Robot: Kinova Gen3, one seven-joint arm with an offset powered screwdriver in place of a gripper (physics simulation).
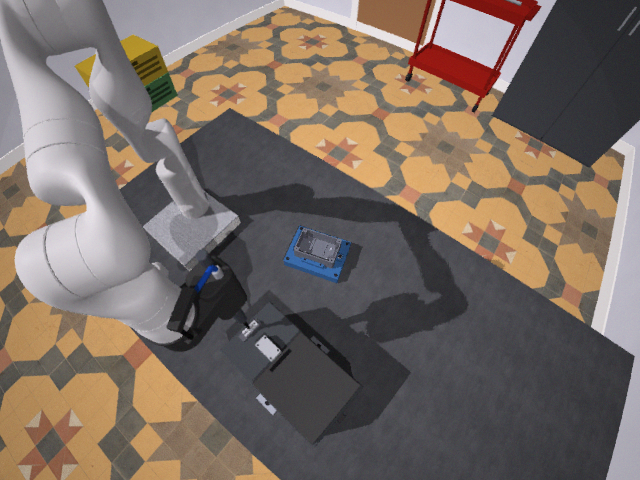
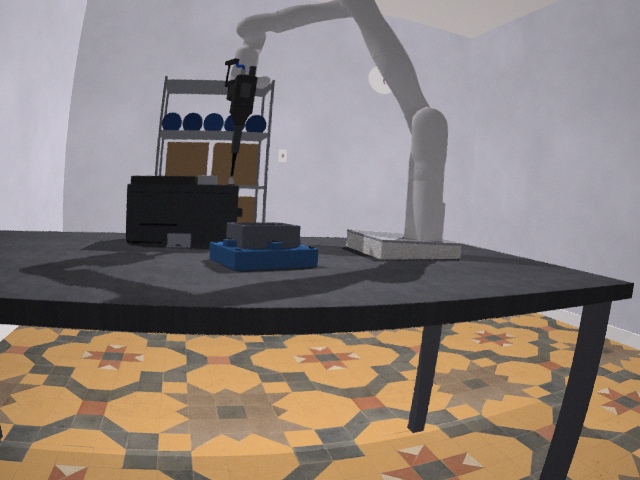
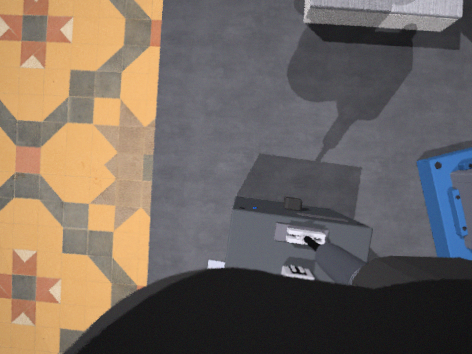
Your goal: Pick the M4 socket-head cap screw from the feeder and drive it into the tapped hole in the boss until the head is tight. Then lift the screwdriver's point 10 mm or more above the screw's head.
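The screwdriver, my gripper (image 1: 247, 327) (image 2: 231, 180) (image 3: 307, 240), points down with its thin black bit at the silver pick-up block (image 1: 251, 329) (image 3: 291, 235) of the dark screw feeder (image 1: 312, 387) (image 2: 180, 211) (image 3: 255, 240). The bit's tip is at or just above the block; contact cannot be told. No M4 screw can be made out at the tip, so whether the bit holds one cannot be told. A grey open housing (image 1: 306, 253) (image 2: 263, 235) sits in a blue fixture (image 1: 330, 272) (image 2: 276, 259) (image 3: 434, 200), well away from the bit. The boss and its tapped hole are too small to tell.
A white plate (image 1: 267, 347) (image 2: 207, 179) (image 3: 297, 272) lies on the feeder beside the pick-up block. The arm's pale base slab (image 1: 173, 237) (image 2: 421, 251) (image 3: 380, 17) is on the dark table (image 1: 491, 361) (image 2: 361, 294) (image 3: 210, 100). The feeder's taller rear part stands near the bit.
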